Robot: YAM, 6 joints.
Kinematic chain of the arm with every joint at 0, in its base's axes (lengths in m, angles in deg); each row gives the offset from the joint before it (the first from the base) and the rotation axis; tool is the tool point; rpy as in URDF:
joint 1: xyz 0 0 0.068 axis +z
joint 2: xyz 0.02 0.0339 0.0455 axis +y
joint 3: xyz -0.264 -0.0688 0 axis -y
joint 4: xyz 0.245 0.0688 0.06 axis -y
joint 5: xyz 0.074 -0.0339 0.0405 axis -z
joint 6: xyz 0.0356 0 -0.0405 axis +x
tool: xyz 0 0 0 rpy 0 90 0
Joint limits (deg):
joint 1: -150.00..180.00
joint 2: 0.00..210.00
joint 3: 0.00..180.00
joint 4: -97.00..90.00
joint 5: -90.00..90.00
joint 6: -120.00..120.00
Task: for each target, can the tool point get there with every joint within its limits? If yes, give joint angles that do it. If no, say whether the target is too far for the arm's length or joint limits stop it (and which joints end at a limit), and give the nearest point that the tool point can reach.
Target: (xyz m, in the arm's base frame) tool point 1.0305 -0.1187 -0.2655
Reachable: no: too far | nearest point 0.6025 -0.0694 -0.1050 | short by 0.460 m
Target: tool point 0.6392 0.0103 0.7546
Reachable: no: too far | nearest point 0.4548 0.0073 0.5636 | short by 0.266 m
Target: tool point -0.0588 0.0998 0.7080
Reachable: yes | joints -72.60 69.29 153.96 6.78 47.48 24.66
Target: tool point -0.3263 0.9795 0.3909
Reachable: no: too far | nearest point -0.1971 0.5916 0.2789 | short by 0.424 m
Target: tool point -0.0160 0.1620 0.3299
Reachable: yes | joints 105.04 39.37 30.20 26.30 48.41 34.70
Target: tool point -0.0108 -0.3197 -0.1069
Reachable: yes | joints -97.98 161.98 53.26 72.33 -71.12 18.74
